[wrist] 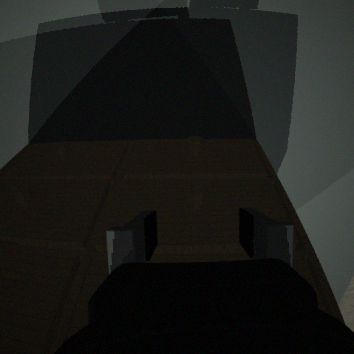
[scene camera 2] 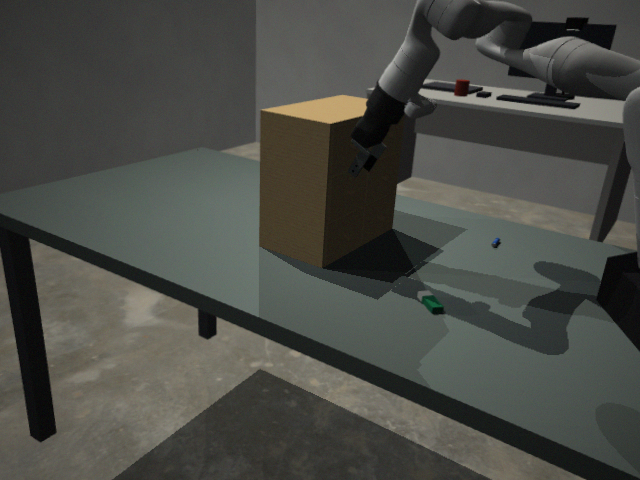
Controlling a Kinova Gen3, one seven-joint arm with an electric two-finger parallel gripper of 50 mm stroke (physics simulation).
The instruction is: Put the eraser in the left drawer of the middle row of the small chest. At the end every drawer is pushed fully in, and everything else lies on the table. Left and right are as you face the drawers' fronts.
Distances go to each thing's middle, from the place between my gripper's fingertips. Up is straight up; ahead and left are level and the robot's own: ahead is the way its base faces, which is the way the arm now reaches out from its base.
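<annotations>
There is the small wooden chest (scene camera 2: 295, 140), 50 mm below my hand, 90 mm to the right of it and 100 mm ahead of it.
</annotations>
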